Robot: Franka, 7 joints.
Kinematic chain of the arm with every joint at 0, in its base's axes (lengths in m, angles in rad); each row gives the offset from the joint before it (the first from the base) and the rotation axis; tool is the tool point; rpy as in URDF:
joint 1: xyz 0 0 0.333 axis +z
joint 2: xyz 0 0 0 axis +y
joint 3: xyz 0 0 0.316 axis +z
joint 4: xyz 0.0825 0 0 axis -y
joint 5: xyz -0.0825 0 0.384 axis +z
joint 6: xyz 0 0 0 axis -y
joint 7: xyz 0.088 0 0 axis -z
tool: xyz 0 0 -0.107 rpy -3.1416 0 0
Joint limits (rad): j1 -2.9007..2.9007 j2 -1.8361..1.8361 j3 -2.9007..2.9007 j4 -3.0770..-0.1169 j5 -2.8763..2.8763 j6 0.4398..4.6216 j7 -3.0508..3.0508
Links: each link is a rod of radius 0.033 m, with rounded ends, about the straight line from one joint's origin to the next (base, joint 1, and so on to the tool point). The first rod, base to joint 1, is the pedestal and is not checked.
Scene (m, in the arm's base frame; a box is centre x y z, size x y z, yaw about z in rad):
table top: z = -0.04
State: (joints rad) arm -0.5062 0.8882 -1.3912 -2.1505 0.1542 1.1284 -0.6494
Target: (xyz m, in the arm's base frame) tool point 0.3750 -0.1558 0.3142
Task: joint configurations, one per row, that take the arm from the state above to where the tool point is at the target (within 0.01 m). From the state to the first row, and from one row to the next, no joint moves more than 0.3 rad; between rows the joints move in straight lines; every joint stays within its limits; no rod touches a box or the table.
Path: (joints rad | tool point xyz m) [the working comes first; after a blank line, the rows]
Joints at the target: 0.2652 0.3759 -0.8028 -2.0544 0.3475 0.8064 -0.6494
Straight joint move there: clear.

1: -0.2491 0.7174 -1.1951 -2.1185 0.2186 1.0211 -0.6494 | 0.0779 -0.3924 0.2652
2: 0.0080 0.5467 -0.9989 -2.0865 0.2830 0.9138 -0.6494 | 0.2550 -0.3096 0.2737
3: 0.2652 0.3759 -0.8028 -2.0544 0.3475 0.8064 -0.6494 | 0.3750 -0.1558 0.3142

